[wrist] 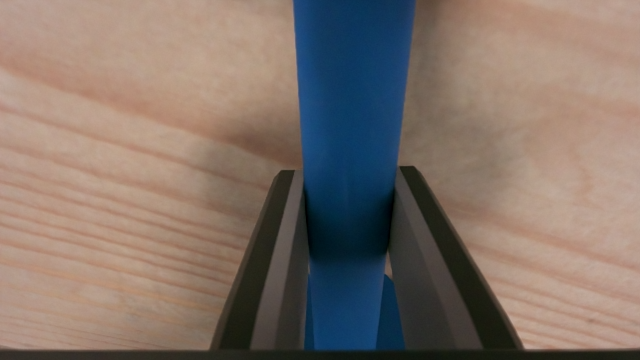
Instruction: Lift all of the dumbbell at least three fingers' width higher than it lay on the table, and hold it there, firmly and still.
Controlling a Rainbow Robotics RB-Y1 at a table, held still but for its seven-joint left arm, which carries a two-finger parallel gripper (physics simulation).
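Note:
The blue dumbbell (354, 110) runs from the top edge down the middle of the wrist view, with its handle between the two fingers. My gripper (349, 210) is shut on the dumbbell's handle, with a finger touching it on each side. A wider blue part of the dumbbell shows behind the handle at the bottom, between the fingers. The dumbbell's upper end is cut off by the top edge of the view. How high the dumbbell is above the table cannot be told exactly.
The light wooden table top (125, 210) lies beneath, with soft shadows on both sides of the handle. A dark edge (150, 355) runs along the bottom of the view.

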